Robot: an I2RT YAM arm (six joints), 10 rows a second.
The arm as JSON. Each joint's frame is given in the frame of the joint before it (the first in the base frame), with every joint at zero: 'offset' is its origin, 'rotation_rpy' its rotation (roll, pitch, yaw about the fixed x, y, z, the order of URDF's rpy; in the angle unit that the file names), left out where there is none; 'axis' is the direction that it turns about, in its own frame. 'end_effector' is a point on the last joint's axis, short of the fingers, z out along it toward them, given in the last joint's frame.
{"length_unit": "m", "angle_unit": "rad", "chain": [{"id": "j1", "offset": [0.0, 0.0, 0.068], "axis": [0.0, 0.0, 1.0]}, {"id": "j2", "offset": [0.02, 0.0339, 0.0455], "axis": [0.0, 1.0, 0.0]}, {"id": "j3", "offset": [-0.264, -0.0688, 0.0], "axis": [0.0, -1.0, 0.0]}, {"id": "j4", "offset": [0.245, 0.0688, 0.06], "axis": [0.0, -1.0, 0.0]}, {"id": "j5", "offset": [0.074, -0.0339, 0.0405], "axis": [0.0, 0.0, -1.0]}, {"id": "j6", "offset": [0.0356, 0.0, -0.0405], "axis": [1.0, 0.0, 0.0]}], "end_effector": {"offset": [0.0, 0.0, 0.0], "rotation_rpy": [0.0, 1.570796, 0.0]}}
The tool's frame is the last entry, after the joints.
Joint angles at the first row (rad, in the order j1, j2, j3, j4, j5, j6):
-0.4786, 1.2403, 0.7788, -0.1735, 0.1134, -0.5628
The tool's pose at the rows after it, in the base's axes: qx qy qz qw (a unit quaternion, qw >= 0); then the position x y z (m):
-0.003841 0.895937 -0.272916 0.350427 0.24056 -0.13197 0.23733
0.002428 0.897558 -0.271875 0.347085 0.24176 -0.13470 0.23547
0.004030 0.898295 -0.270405 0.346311 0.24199 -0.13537 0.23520
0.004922 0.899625 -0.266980 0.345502 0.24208 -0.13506 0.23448
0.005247 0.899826 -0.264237 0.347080 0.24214 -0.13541 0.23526
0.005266 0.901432 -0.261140 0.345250 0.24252 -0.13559 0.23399
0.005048 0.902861 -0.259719 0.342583 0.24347 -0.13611 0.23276
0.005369 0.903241 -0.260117 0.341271 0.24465 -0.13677 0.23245
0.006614 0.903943 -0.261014 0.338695 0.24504 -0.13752 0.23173
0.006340 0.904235 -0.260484 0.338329 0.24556 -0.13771 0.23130
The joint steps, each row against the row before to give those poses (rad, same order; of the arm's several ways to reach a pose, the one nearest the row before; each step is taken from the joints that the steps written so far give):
-0.0053, 0.0360, 0.0089, 0.0045, 0.0244, 0.0025
-0.0065, 0.0137, 0.0045, 0.0015, 0.0018, 0.0073
-0.0020, 0.0031, 0.0023, -0.0023, -0.0017, 0.0027
0.0007, 0.0016, 0.0002, -0.0045, -0.0033, 0.0048
-0.0018, 0.0000, 0.0034, -0.0036, -0.0069, 0.0021
-0.0004, 0.0045, 0.0005, -0.0031, -0.0034, 0.0019
0.0000, 0.0074, 0.0025, -0.0019, -0.0001, 0.0000
0.0002, 0.0065, 0.0041, 0.0004, 0.0023, 0.0000
-0.0012, 0.0046, 0.0017, -0.0009, 0.0039, 0.0000
0.0002, 0.0030, 0.0009, 0.0009, -0.0006, 0.0000

